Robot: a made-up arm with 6 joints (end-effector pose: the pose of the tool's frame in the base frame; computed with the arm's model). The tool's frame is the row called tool. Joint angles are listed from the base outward.
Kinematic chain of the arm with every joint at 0, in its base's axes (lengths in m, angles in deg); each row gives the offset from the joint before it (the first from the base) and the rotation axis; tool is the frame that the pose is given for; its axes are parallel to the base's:
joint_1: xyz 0 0 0.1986 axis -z
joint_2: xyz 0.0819 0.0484 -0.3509 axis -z
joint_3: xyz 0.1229 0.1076 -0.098 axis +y
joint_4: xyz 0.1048 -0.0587 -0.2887 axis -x
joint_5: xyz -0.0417 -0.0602 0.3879 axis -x
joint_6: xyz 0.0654 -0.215 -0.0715 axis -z
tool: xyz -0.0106 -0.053 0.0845
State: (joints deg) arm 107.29 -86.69 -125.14 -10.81 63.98 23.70
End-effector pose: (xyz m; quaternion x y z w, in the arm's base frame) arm -0.2227 -0.2442 -0.3411 -0.1846 -0.7990 -0.5232 0.2318
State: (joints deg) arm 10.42 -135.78 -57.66 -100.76 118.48 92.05
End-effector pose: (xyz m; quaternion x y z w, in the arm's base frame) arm 0.2412 0.6998 -0.3714 0.4946 0.0250 0.1769 0.8506
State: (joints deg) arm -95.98 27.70 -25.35 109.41 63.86 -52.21
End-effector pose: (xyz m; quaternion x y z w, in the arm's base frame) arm -0.5433 0.7204 -0.4908 -0.9626 -0.1489 -0.0590 0.2186
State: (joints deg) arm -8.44 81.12 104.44 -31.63 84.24 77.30
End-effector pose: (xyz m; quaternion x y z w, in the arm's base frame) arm -0.1523 -0.3124 -0.3697 -0.2998 0.6970 -0.4397 0.4805
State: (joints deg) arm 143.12 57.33 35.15 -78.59 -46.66 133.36
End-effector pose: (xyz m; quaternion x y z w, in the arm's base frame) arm 0.0886 0.1379 -0.6481 -0.7823 0.3521 -0.1619 0.4877
